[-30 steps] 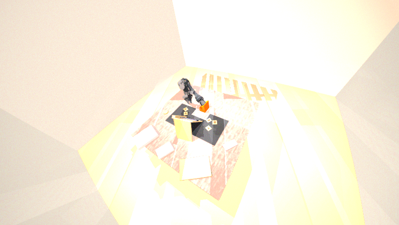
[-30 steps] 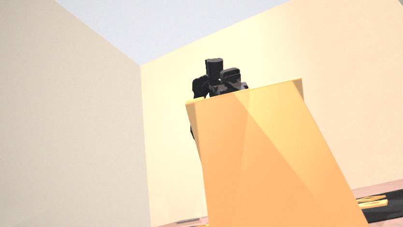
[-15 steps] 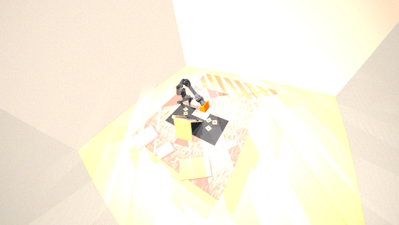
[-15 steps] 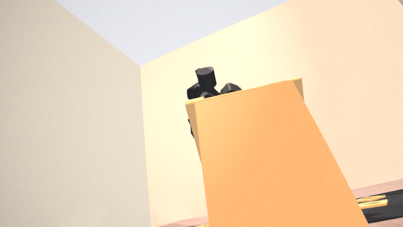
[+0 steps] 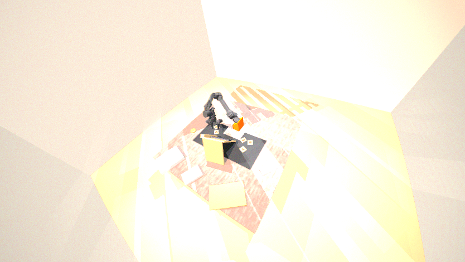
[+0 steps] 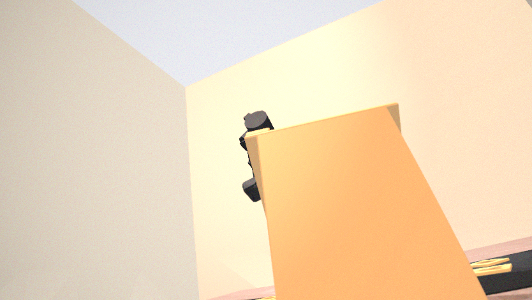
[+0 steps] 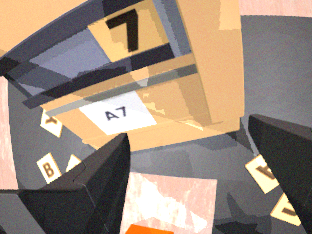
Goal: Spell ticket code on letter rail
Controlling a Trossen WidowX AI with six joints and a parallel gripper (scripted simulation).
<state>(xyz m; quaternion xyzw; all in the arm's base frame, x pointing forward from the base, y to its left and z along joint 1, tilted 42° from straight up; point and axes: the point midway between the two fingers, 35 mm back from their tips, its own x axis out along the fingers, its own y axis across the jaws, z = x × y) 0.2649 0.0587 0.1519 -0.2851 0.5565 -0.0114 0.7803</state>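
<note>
My gripper tip is now 7 cm past the letter tile, 12 cm to the left of it and 19 cm above it. Also, from my gripper tip: white ticket: 1 cm behind, 10 cm to the left, 11 cm below; flat yellow slab: 38 cm ahead, 48 cm to the left, 18 cm below; black mat: 9 cm behind, 8 cm to the left, 19 cm below.
</note>
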